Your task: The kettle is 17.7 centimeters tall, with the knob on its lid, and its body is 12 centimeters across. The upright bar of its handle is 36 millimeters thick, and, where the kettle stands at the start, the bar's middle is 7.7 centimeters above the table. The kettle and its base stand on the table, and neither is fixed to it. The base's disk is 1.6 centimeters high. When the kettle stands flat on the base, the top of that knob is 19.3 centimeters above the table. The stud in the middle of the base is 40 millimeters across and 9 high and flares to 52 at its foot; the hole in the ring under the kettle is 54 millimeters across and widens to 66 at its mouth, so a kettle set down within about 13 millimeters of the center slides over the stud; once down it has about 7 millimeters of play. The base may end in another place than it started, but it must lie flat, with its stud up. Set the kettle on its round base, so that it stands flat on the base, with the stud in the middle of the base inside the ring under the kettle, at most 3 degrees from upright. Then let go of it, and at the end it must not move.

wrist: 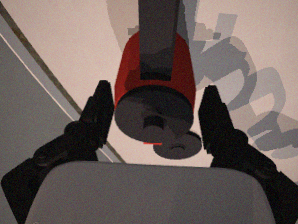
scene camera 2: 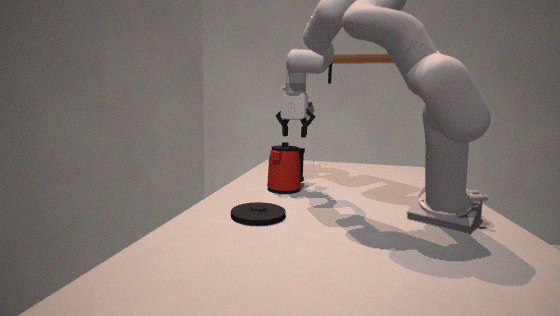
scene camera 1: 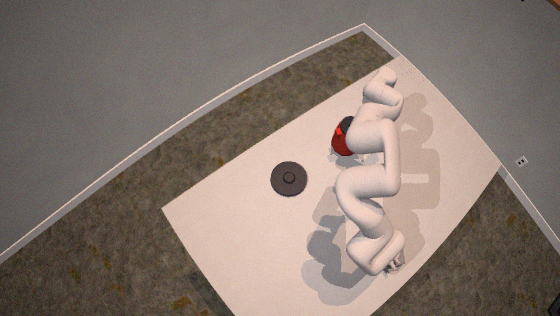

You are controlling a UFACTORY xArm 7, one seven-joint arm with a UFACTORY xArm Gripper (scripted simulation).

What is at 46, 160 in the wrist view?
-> My gripper.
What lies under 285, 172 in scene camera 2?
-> A red kettle.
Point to a round black base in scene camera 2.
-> At 256, 213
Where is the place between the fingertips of my gripper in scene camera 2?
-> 294, 136
